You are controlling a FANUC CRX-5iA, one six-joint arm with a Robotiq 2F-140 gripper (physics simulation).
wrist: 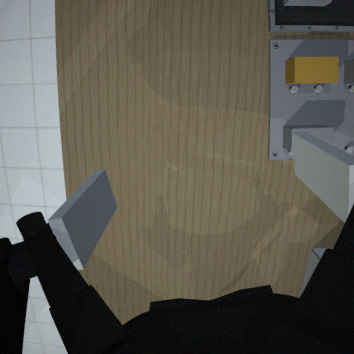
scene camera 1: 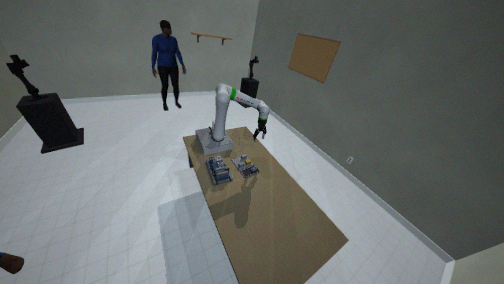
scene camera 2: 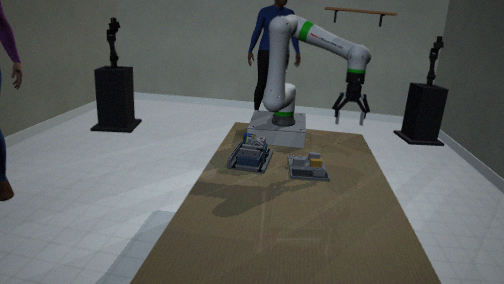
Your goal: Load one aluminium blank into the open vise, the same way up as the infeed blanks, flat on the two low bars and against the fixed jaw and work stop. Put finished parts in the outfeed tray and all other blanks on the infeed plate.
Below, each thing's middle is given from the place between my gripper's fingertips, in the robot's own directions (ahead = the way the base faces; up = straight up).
Right now my hand is 7 cm short of the brass blank point(wrist: 299, 69), 17 cm to the left of it and 20 cm above it. Round my hand: infeed plate point(wrist: 305, 107): 2 cm ahead, 21 cm to the right, 22 cm below; then dark outfeed tray point(wrist: 321, 23): 17 cm ahead, 22 cm to the right, 22 cm below.
